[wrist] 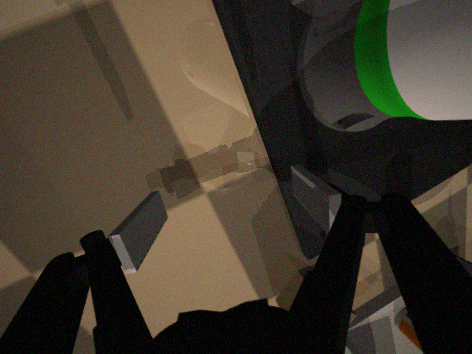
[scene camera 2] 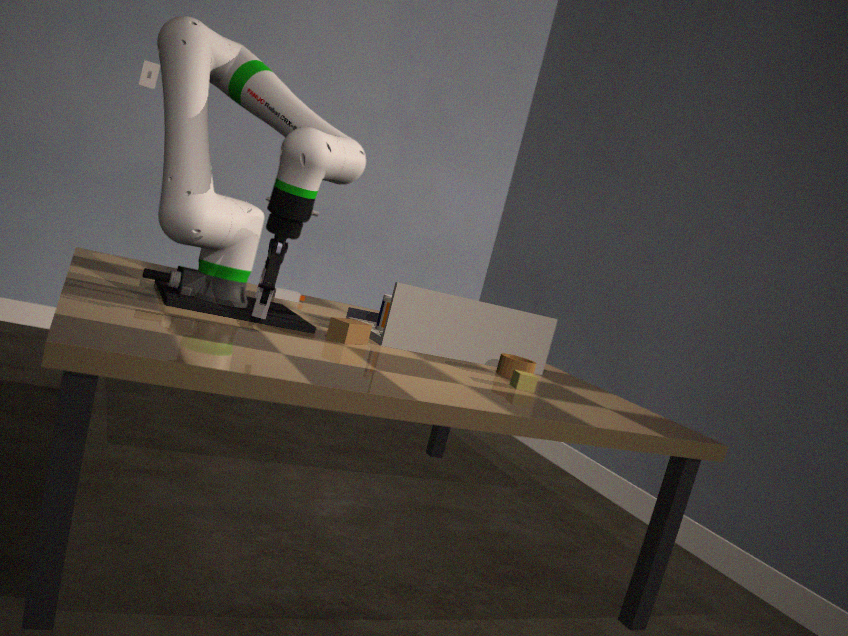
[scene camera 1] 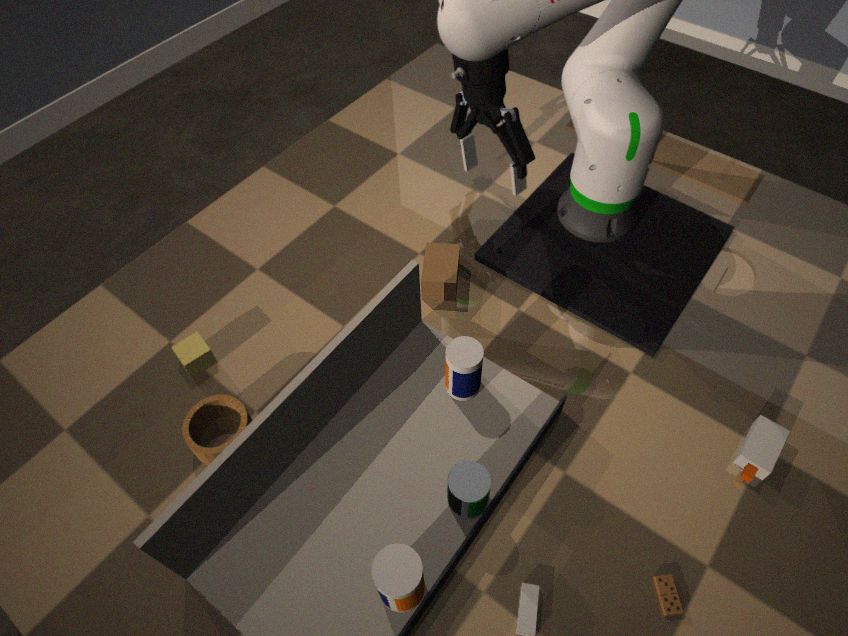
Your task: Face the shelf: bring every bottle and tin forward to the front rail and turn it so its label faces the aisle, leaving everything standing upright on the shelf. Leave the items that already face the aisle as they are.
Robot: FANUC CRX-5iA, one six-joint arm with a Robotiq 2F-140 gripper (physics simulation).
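Frame: origin at the arm's base, x ahead, y left, z up, level; metres.
Seen in the pictures: gripper, between the fingertips: [wrist: 227,192] [scene camera 2: 260,307] [scene camera 1: 494,179]; arm's base, origin of its link: [wrist: 353,66] [scene camera 2: 216,299] [scene camera 1: 595,214].
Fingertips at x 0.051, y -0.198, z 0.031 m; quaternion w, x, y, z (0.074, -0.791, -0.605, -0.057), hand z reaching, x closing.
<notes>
Pixels of each thing's top centre, then the offset from my fingertips to it. Level surfaces: height alone.
- pale floor, height of its surface: 0.026 m down
- grey-topped tin, centre of its top: [scene camera 1: 469,480] 0.043 m up, 0.561 m ahead, 0.291 m left
- brown block, centre of its top: [scene camera 1: 440,262] [scene camera 2: 351,321] 0.003 m up, 0.242 m ahead, 0.034 m left
- wooden bowl, centre of its top: [scene camera 1: 214,423] [scene camera 2: 518,358] 0.003 m up, 0.681 m ahead, 0.068 m right
- yellow-green cube, centre of its top: [scene camera 1: 190,348] [scene camera 2: 525,373] 0.009 m down, 0.608 m ahead, 0.207 m right
- white box, centre of its top: [scene camera 1: 763,448] [scene camera 2: 290,291] 0.019 m down, 0.266 m ahead, 0.606 m left
- white block, centre of its top: [scene camera 1: 528,608] 0.035 m down, 0.635 m ahead, 0.428 m left
- domino, centre of its top: [scene camera 1: 669,593] 0.039 m down, 0.520 m ahead, 0.569 m left
The shelf has a pale floor [scene camera 1: 328,520], a tall back panel [scene camera 1: 294,424] [scene camera 2: 465,328] and a dark front rail [scene camera 1: 513,476]. A white-lidded bottle [scene camera 1: 464,373] stands upright at the robot end, set back from the rail; blue shows toward the camera, orange at its left. A grey-topped tin [scene camera 1: 469,492] stands upright close to the rail, green at its lower right, black at its left. Another white-lidded bottle [scene camera 1: 398,578] stands upright near the rail, orange toward the camera, blue at its left. My gripper [scene camera 1: 494,174] [scene camera 2: 261,306] [wrist: 227,192] is open and empty, away from the shelf beside the robot base.
A brown block [scene camera 1: 439,273] [scene camera 2: 349,331] stands at the shelf's robot end. Behind the back panel are a wooden bowl [scene camera 1: 215,427] [scene camera 2: 515,364] and a yellow-green cube [scene camera 1: 192,351] [scene camera 2: 524,380]. Before the rail lie a white box [scene camera 1: 761,444], a white block [scene camera 1: 528,609] and a domino [scene camera 1: 667,595].
</notes>
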